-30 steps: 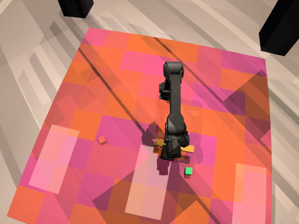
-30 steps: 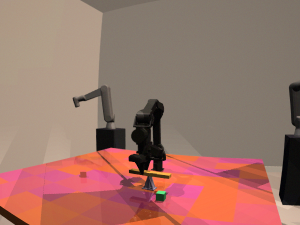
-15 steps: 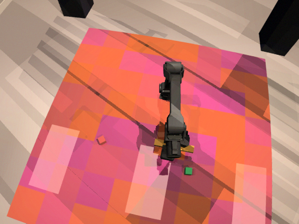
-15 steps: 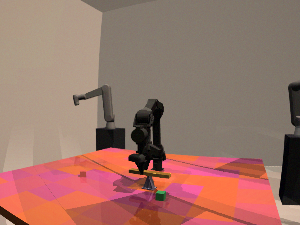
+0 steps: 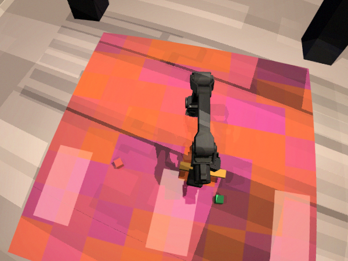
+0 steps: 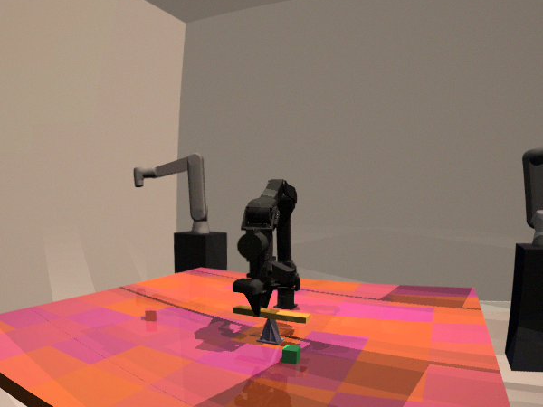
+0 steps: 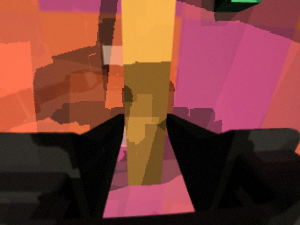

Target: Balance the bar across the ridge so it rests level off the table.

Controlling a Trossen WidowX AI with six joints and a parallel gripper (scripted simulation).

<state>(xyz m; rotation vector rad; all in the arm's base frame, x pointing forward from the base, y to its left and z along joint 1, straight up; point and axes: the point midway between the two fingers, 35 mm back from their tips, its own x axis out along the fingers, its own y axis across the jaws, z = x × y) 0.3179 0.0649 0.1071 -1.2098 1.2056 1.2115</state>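
Now: the yellow bar 30 mm to the left of my gripper tip. Also, from my gripper tip: green cube 120 mm to the left, 100 mm ahead, 60 mm below; small red cube 340 mm to the right, 60 mm below, 30 mm ahead.
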